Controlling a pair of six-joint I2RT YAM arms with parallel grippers.
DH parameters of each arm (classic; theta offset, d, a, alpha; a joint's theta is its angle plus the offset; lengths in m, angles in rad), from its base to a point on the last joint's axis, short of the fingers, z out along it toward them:
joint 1: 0 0.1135 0.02 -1.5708
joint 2: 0 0 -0.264 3.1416
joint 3: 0.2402 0 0.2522 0
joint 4: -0.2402 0 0.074 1.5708
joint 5: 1.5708 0 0 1.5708
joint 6: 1.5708 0.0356 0 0
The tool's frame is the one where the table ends.
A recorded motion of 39 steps. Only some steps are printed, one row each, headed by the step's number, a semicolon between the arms.
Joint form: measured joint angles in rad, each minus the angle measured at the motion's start. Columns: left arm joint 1, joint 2, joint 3, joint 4, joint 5, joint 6; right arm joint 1, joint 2, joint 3, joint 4, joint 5, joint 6.
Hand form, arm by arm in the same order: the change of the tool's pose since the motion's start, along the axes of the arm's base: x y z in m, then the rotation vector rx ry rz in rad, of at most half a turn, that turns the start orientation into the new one. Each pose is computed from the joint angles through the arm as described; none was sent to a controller.
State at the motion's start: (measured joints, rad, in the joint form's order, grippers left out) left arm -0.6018 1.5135 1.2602 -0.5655 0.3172 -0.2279; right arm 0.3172 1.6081 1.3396 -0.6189 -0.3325 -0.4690
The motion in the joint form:
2: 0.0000 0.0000 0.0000 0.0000 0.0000 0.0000; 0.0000 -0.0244 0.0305 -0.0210 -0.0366 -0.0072
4: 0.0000 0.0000 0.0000 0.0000 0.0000 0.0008; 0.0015 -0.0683 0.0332 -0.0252 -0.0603 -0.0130
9: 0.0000 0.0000 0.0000 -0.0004 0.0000 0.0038; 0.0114 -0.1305 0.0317 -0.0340 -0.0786 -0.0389
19: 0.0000 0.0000 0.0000 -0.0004 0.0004 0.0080; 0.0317 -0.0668 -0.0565 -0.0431 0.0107 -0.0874
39: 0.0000 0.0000 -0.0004 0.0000 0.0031 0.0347; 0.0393 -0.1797 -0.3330 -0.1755 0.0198 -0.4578
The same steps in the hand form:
2: 0.0000 0.0000 0.0000 0.0000 0.0000 0.0000; -0.0041 -0.0001 0.0167 0.0338 -0.0272 0.0288
4: 0.0000 0.0000 0.0000 0.0003 -0.0005 -0.0006; -0.0131 -0.0017 0.0316 0.0607 -0.0652 0.0505
9: 0.0000 0.0000 0.0000 0.0016 -0.0020 -0.0026; -0.0280 -0.0026 0.0499 0.0765 -0.1244 0.0915
19: 0.0000 0.0000 0.0000 0.0029 -0.0045 -0.0058; -0.0229 0.0031 0.0004 -0.0579 -0.0150 0.0901
39: -0.0001 -0.0001 -0.0001 0.0108 -0.0201 -0.0262; -0.0815 -0.0164 -0.0586 -0.2786 0.0918 0.4066

